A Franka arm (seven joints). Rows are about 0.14 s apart.
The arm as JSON. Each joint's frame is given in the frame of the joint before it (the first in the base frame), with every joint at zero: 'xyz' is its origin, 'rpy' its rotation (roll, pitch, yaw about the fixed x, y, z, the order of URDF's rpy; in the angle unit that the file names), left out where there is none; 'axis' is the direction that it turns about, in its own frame. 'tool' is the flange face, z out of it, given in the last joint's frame.
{
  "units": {
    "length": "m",
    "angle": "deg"
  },
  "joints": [
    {
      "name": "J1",
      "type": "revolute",
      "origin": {
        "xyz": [
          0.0,
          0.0,
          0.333
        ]
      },
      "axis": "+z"
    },
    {
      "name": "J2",
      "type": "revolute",
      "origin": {
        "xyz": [
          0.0,
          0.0,
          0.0
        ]
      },
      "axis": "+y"
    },
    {
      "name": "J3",
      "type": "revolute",
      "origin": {
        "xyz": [
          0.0,
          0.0,
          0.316
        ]
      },
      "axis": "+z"
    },
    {
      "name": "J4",
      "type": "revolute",
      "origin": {
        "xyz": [
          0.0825,
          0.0,
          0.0
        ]
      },
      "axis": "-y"
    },
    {
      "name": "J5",
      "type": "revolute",
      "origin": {
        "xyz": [
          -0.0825,
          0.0,
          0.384
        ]
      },
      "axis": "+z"
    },
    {
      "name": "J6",
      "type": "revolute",
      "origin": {
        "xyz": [
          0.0,
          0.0,
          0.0
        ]
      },
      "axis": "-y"
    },
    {
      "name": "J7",
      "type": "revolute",
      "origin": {
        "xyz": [
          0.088,
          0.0,
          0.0
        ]
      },
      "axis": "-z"
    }
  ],
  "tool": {
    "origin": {
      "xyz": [
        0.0,
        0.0,
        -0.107
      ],
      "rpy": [
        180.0,
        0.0,
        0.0
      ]
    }
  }
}
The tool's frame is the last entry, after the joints.
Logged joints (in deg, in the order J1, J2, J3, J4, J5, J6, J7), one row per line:
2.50 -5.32 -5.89 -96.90 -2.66 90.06 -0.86
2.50 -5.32 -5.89 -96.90 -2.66 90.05 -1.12
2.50 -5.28 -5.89 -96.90 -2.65 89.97 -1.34
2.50 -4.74 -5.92 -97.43 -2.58 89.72 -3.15
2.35 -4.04 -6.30 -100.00 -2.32 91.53 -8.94
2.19 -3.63 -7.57 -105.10 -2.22 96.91 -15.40
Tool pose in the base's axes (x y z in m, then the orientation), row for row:
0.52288 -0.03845 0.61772 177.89 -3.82 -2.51
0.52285 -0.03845 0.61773 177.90 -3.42 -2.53
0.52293 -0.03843 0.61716 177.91 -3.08 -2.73
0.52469 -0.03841 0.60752 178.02 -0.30 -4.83
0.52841 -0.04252 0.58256 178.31 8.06 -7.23
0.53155 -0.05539 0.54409 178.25 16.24 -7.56
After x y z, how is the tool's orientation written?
As a rotation vector, in degrees.
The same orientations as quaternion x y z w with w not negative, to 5 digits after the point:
0.99951 -0.02146 -0.01410 0.01790
0.99955 -0.01922 -0.01422 0.01788
0.99957 -0.01730 -0.01534 0.01782
0.99949 -0.00168 -0.02712 0.01670
0.99809 0.04512 -0.04047 0.01188
0.99496 0.09065 -0.04220 0.00744

